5 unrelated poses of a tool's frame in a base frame.
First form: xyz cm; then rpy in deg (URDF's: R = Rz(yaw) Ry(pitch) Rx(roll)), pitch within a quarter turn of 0, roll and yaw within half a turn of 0.
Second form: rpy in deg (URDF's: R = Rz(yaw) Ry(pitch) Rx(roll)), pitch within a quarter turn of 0, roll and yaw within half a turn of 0; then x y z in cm. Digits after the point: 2 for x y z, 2 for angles.
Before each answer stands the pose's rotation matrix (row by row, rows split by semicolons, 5 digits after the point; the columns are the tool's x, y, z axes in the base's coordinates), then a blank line. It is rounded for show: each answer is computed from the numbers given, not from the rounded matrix.
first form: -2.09, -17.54, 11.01, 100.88, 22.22, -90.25
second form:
-0.00404 -0.19037 -0.98170; -0.92573 -0.37054 0.07566; -0.37816 0.90910 -0.17474

100.88, 22.22, -90.25, -2.09, -17.54, 11.01
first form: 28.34, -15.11, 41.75, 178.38, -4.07, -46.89
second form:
0.68168 -0.73112 0.02785; -0.72820 -0.68166 -0.07111; 0.07098 0.02820 -0.99708

178.38, -4.07, -46.89, 28.34, -15.11, 41.75
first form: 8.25, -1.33, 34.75, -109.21, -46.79, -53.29
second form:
0.40927 0.14765 0.90039; -0.54888 -0.74845 0.37223; 0.72885 -0.64655 -0.22528

-109.21, -46.79, -53.29, 8.25, -1.33, 34.75
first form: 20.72, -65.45, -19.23, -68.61, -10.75, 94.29
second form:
-0.07349 -0.37668 -0.92342; 0.97970 0.14591 -0.13749; 0.18652 -0.91478 0.35831

-68.61, -10.75, 94.29, 20.72, -65.45, -19.23
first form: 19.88, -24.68, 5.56, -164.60, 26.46, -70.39
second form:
0.30046 -0.94789 0.10598; -0.84332 -0.21210 0.49378; -0.44557 -0.23774 -0.86310

-164.60, 26.46, -70.39, 19.88, -24.68, 5.56
